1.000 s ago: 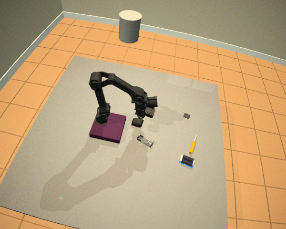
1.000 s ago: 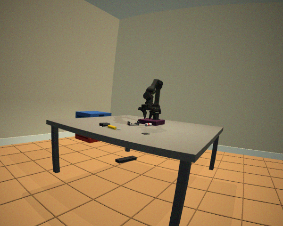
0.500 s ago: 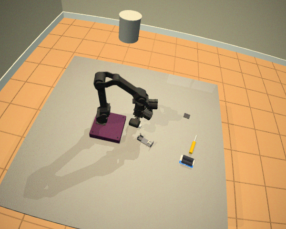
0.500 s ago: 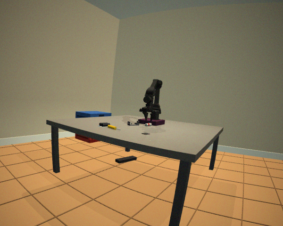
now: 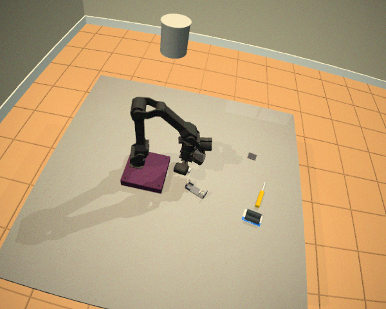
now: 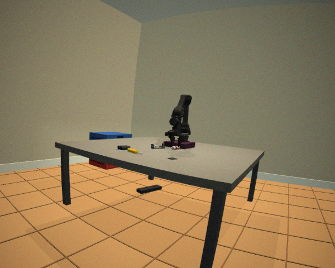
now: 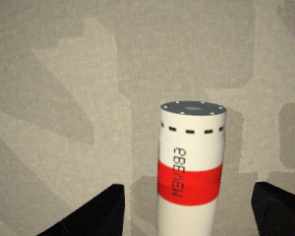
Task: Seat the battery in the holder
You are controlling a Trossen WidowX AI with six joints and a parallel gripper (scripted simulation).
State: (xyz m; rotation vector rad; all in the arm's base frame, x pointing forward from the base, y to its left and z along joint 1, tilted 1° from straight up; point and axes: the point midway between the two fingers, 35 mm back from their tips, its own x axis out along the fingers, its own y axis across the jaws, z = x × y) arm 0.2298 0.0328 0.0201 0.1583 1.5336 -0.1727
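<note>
Right now the battery is 1 cm below my gripper tip. From my gripper tip the other things lie so: yellow screwdriver 40 cm ahead, 7 cm to the right, 1 cm below; small dark square 35 cm ahead, 16 cm to the left, 2 cm below.
</note>
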